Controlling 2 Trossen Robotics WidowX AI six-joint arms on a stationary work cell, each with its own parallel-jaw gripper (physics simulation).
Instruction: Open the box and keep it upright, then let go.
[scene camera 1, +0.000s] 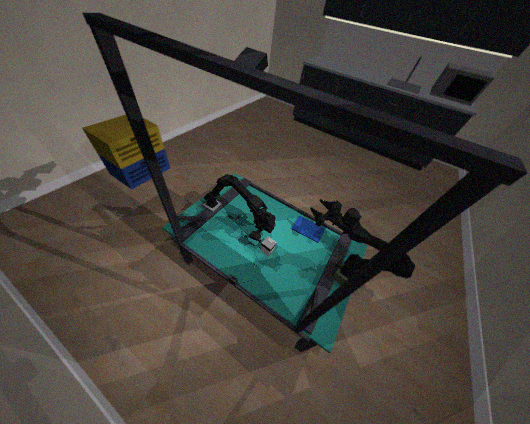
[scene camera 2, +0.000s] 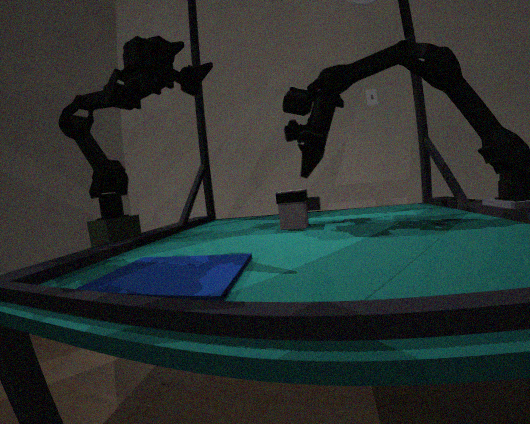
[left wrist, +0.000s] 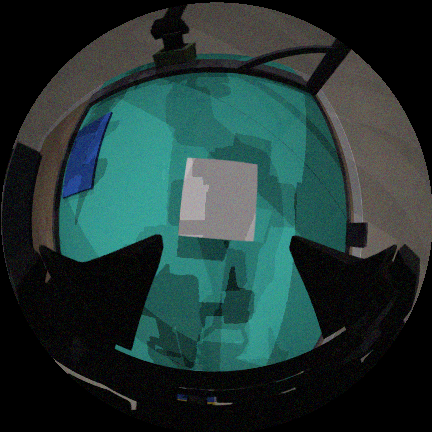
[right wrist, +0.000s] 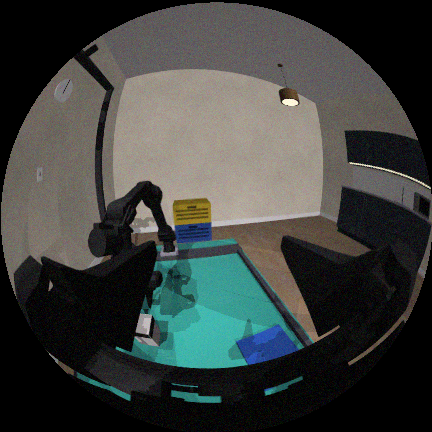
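Seen in the pictures: left gripper, fingertip midpoint: (scene camera 1: 264, 237) (scene camera 2: 304, 177) (left wrist: 229, 242); right gripper, fingertip midpoint: (scene camera 1: 315, 203) (scene camera 2: 199, 55) (right wrist: 219, 245); left arm's base at its link origin: (scene camera 1: 212, 203) (scene camera 2: 516, 199) (right wrist: 168, 248); right arm's base at its link origin: (scene camera 1: 346, 272) (scene camera 2: 112, 218) (left wrist: 173, 47).
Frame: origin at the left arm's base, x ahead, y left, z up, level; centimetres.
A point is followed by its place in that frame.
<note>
The small pale grey box (scene camera 1: 268, 246) {x 54.2, y -10.1, z 6.1 cm} (scene camera 2: 293, 216) (left wrist: 220, 202) {x 52.7, y -7.6, z 6.1 cm} (right wrist: 147, 327) {x 54.9, y -4.8, z 6.1 cm} stands upright on the teal table top, with a dark band near its top and its lid down flat. My left gripper (scene camera 1: 256, 236) {x 49.7, y -7.9, z 9.2 cm} (scene camera 2: 304, 174) {x 49.7, y -7.9, z 9.2 cm} (left wrist: 229, 242) {x 49.7, y -7.9, z 9.2 cm} is open, points down and hangs a little above the box, not touching it. In the left wrist view the box top shows just beyond the gap between the fingertips. In the right wrist view a finger hides part of the left gripper. My right gripper (scene camera 1: 317, 206) {x 67.3, y 10.8, z 35.8 cm} (scene camera 2: 197, 55) {x 67.3, y 10.8, z 35.8 cm} (right wrist: 219, 245) {x 67.3, y 10.8, z 35.8 cm} is open and empty, raised high above the table, away from the box.
A flat blue panel (scene camera 1: 308, 229) {x 69.4, y 24.6, z -2.6 cm} (scene camera 2: 175, 275) {x 66.9, y 27.2, z -2.6 cm} (left wrist: 87, 156) {x 66.7, y 21.7, z -2.6 cm} (right wrist: 269, 345) {x 64.8, y 26.2, z -2.6 cm} lies on the table apart from the box. A dark rim (scene camera 2: 300, 320) {x 50.1, y 38.1, z -1.7 cm} borders the table, and a dark overhead frame (scene camera 1: 200, 62) {x 40.7, y -37.6, z 99.7 cm} stands around it. Yellow and blue crates (scene camera 1: 127, 150) (right wrist: 192, 220) stand beyond the table.
</note>
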